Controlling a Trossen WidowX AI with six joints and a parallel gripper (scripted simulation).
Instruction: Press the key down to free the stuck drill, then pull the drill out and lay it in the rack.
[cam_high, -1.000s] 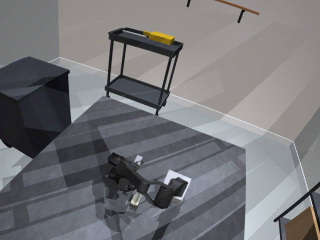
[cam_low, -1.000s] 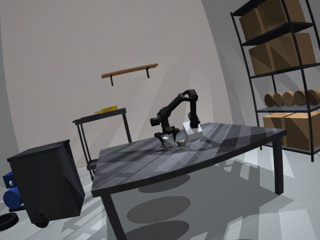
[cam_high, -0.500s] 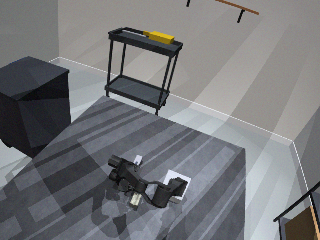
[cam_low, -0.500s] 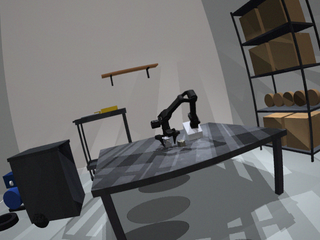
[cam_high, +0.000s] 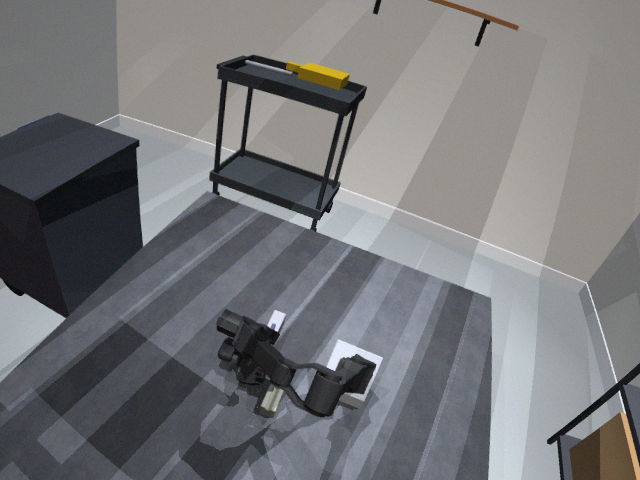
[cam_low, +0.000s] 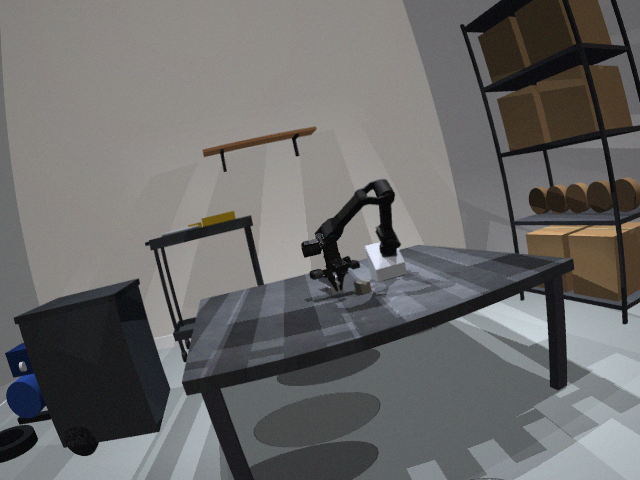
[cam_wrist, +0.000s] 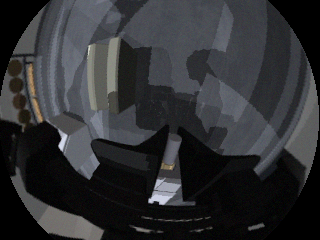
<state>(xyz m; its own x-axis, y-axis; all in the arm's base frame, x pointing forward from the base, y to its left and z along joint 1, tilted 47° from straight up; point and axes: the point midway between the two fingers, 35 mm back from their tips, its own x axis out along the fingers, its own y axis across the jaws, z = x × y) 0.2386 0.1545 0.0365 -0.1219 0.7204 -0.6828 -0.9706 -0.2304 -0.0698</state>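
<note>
The drill lies 50 mm to the right of my gripper tip, 30 mm above it and 10 mm ahead of it. The rest, counted from my gripper tip: pale fixture block (110 mm to the right, 30 mm above, 20 mm ahead); blue key (140 mm to the right, 40 mm above, 30 mm ahead).
</note>
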